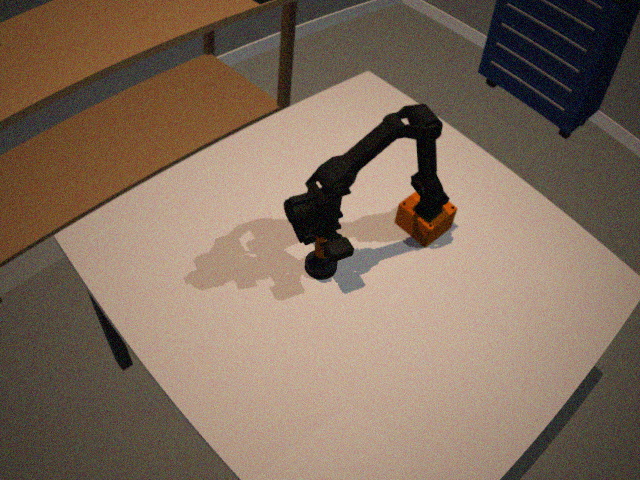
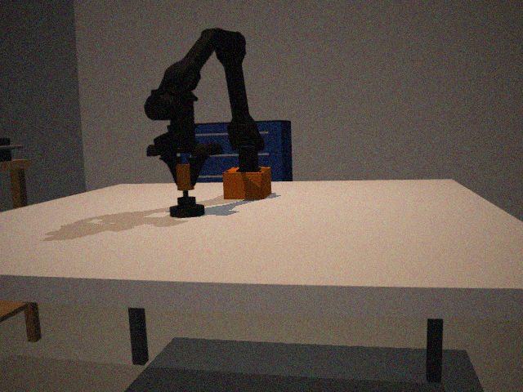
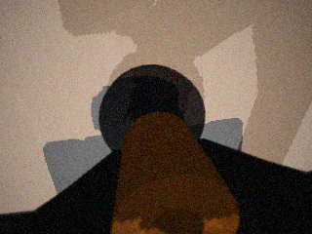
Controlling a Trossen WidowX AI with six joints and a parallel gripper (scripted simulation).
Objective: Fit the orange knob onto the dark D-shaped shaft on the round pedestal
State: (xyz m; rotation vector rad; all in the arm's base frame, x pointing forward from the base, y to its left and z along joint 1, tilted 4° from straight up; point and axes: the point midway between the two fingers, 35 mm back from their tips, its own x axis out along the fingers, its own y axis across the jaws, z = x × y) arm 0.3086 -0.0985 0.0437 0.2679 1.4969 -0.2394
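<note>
Now: gripper tip 2 cm below the orange knob. The rest, counted from my gripper tip: dark round pedestal (4 cm below).
</note>
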